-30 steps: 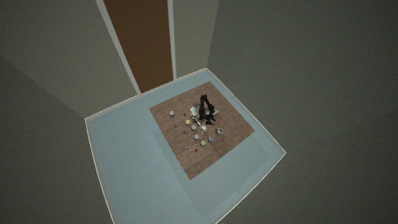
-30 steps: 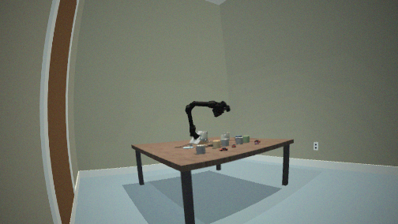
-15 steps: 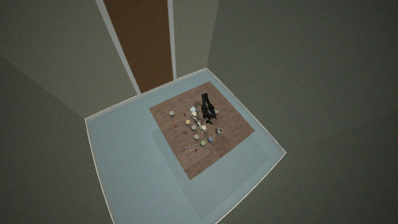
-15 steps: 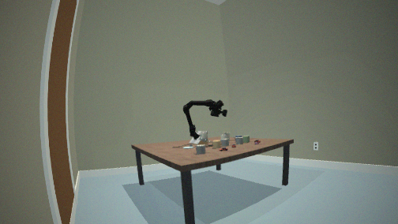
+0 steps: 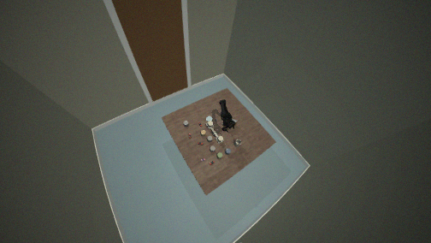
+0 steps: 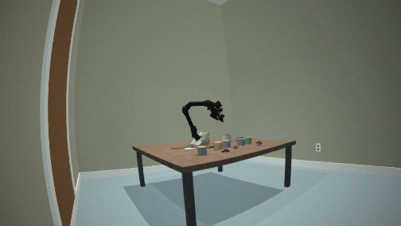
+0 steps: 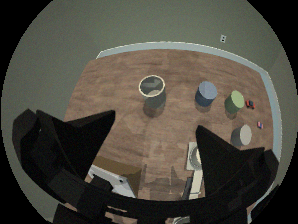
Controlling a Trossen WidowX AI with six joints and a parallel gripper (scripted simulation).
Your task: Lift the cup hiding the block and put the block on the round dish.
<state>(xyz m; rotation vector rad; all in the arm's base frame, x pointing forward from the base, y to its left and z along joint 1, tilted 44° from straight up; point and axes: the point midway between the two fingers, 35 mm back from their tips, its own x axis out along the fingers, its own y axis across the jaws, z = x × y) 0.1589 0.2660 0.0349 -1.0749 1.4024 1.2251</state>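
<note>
Now: the pale green block 12 cm ahead of my gripper tip, 4 cm to the right of it and 21 cm below it. Also, from my gripper tip: round dish (7 cm ahead, 42 cm to the right, 25 cm below).
</note>
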